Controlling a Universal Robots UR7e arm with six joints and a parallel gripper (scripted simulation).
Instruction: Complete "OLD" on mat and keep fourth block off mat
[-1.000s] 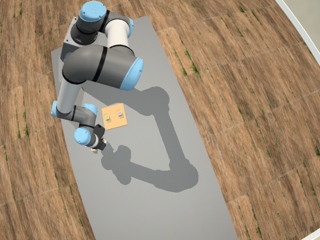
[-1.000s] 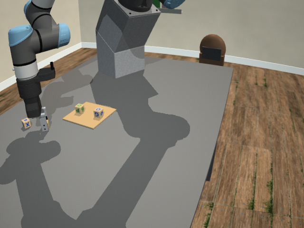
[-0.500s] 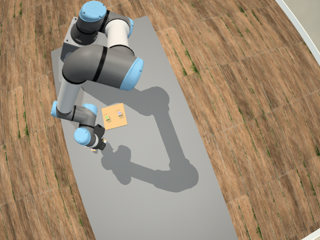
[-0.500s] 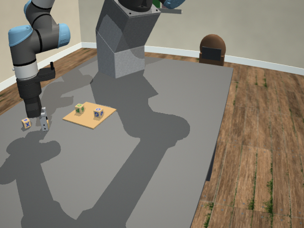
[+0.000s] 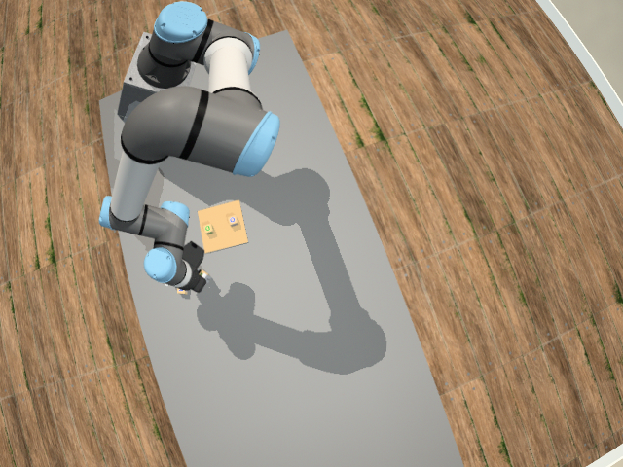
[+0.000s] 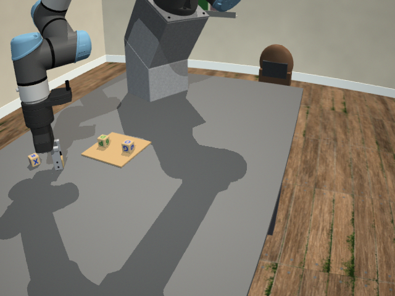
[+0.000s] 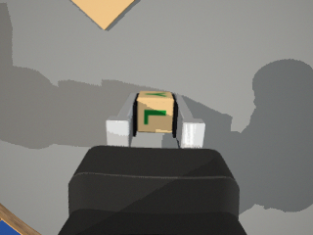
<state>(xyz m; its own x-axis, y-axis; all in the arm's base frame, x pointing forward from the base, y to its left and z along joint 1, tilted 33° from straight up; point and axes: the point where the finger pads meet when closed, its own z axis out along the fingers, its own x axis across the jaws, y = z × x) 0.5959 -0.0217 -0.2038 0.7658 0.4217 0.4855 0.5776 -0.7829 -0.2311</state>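
Now: hand 130 mm past the tan mat, 100 mm to the right of it and 20 mm above it. Round my hand: O block: 130 mm behind, 140 mm to the left.
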